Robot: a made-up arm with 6 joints.
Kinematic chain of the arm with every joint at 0, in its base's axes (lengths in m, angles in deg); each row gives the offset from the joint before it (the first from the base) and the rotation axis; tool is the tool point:
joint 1: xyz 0 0 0.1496 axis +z
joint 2: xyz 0 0 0 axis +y
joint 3: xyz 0 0 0.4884 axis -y
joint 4: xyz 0 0 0 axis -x
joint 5: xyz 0.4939 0 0 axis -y
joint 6: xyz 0 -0.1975 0 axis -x
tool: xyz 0 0 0
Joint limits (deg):
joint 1: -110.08..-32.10
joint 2: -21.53..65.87
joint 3: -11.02..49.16
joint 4: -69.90..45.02
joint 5: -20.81..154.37
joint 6: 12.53..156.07
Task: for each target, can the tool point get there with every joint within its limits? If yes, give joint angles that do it. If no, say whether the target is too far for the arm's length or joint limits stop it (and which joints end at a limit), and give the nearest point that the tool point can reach.
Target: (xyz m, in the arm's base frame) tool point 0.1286 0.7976 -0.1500
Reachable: no: joint limits stop it (at a limit: joint 1, joint 2, joint 3, joint 4) | nearest point 0.2834 -0.2579 -0.1738 | short by 1.067 m
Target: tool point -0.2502 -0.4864 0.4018
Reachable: yes | joints -100.52 8.39 -5.04 -37.24 123.21 129.90
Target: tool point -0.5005 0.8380 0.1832
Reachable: no: joint limits stop it (at a limit: joint 1, joint 2, joint 3) | nearest point -0.2799 -0.2394 0.6157 | short by 1.182 m
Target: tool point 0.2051 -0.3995 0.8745
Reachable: yes | joints -41.36 -3.39 12.08 33.70 52.63 133.95
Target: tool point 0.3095 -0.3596 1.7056
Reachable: no: too far | nearest point 0.1575 -0.2636 1.0884 | short by 0.643 m
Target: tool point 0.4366 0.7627 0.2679
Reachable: no: joint limits stop it (at a limit: joint 1, joint 2, joint 3, joint 4) | nearest point 0.2521 -0.2383 0.5117 | short by 1.047 m
